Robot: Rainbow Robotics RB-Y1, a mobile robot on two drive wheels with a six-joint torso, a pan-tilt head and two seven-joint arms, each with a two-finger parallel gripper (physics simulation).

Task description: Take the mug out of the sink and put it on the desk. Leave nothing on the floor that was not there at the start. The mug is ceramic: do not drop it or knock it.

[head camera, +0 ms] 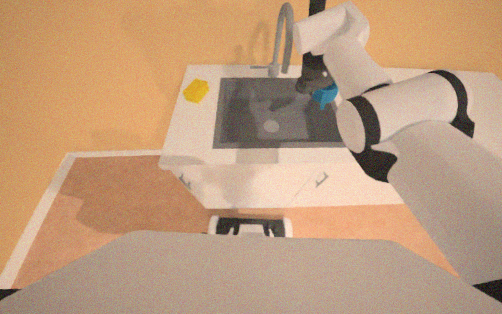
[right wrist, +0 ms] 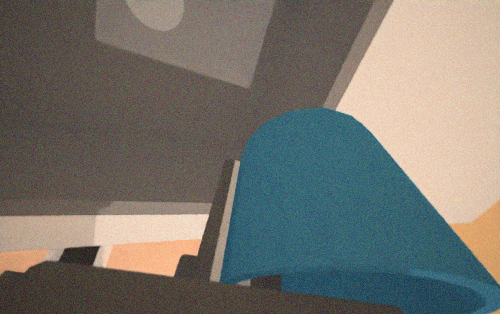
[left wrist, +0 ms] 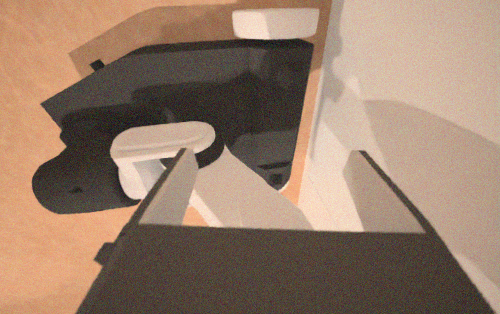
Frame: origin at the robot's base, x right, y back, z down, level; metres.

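Seen in the pictures: left gripper, fingertip midpoint: (left wrist: 269, 159); right gripper, fingertip midpoint: (head camera: 313, 93) (right wrist: 243, 171).
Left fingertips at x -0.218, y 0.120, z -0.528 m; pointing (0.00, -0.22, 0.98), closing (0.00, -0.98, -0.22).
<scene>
Pixels of each thing's middle, then the offset from my left fingertips to it. Level surfaces: height alone.
- blue mug, body centre: (right wrist: 291, 222) (head camera: 325, 90) dx +0.452, dy -0.476, dz -0.525 m
- yellow block, body centre: (head camera: 196, 90) dx -0.051, dy -0.598, dz -0.405 m
- white counter, its level: dz -0.383 m
- orange-brown floor, its level: dz +0.528 m
The blue mug (head camera: 325, 95) (right wrist: 330, 200) is held by my right gripper (head camera: 320, 89) (right wrist: 243, 171), which is shut on its wall near the open end. One finger shows outside the wall; the other is mostly hidden by the mug. In the head view, the mug shows over the right part of the dark sink (head camera: 240, 137) (right wrist: 125, 110) and appears raised above it. My left gripper (left wrist: 269, 159) is open and empty, beside the robot's black base and a pale cabinet side. It does not show in the head view. No desk can be made out.
A yellow block (head camera: 196, 91) lies on the white counter (head camera: 187, 130) left of the sink. A tall grey faucet (head camera: 286, 30) rises behind the sink, near the right arm. The white cabinet front (head camera: 250, 187) has handles. The robot's base (left wrist: 200, 95) stands on the orange-brown floor (head camera: 135, 195).
</scene>
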